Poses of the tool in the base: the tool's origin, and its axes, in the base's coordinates. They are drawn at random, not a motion.
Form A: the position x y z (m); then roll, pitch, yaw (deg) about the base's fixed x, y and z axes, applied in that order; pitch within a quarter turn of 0, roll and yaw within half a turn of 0.
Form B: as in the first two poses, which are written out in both.
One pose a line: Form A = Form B
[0.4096 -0.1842 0.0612 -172.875 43.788 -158.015] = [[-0.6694 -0.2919 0.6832 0.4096], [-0.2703 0.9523 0.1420 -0.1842], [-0.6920 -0.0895 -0.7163 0.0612], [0 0 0 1]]
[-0.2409 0.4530 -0.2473 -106.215 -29.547 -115.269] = [[-0.3714 -0.4547 0.8096 -0.2409], [-0.7867 -0.3090 -0.5344 0.4530], [0.4931 -0.8353 -0.2429 -0.2473], [0 0 0 1]]
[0.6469 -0.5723 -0.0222 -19.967 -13.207 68.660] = [[0.3543 -0.8471 -0.3962 0.6469], [0.9068 0.4147 -0.0757 -0.5723], [0.2285 -0.3324 0.9150 -0.0222], [0 0 0 1]]
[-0.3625 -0.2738 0.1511 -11.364 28.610 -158.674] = [[-0.8178 0.4444 -0.3657 -0.3625], [-0.3193 -0.8790 -0.3543 -0.2738], [-0.4788 -0.1730 0.8607 0.1511], [0 0 0 1]]
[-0.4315 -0.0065 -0.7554 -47.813 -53.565 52.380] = [[0.3625 -0.1680 -0.9167 -0.4315], [0.4704 0.8821 0.0243 -0.0065], [0.8045 -0.4401 0.3988 -0.7554], [0 0 0 1]]
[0.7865 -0.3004 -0.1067 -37.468 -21.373 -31.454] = [[0.7944 0.6033 0.0707 0.7865], [-0.4859 0.5614 0.6699 -0.3004], [0.3644 -0.5665 0.7391 -0.1067], [0 0 0 1]]
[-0.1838 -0.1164 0.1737 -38.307 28.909 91.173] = [[-0.0179 -0.7784 -0.6275 -0.1838], [0.8752 -0.3157 0.3666 -0.1164], [-0.4834 -0.5426 0.6869 0.1737], [0 0 0 1]]
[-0.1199 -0.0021 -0.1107 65.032 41.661 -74.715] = [[0.1969 0.5660 -0.8005 -0.1199], [-0.7207 -0.4700 -0.5096 -0.0021], [-0.6647 0.6773 0.3154 -0.1107], [0 0 0 1]]
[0.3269 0.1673 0.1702 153.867 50.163 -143.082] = [[-0.5122 -0.8097 0.2866 0.3269], [-0.3848 0.5146 0.7662 0.1673], [-0.7679 0.2822 -0.5751 0.1702], [0 0 0 1]]
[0.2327 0.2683 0.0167 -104.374 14.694 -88.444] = [[0.0263 -0.2548 0.9666 0.2327], [-0.9669 0.2389 0.0893 0.2683], [-0.2537 -0.9370 -0.2401 0.0167], [0 0 0 1]]
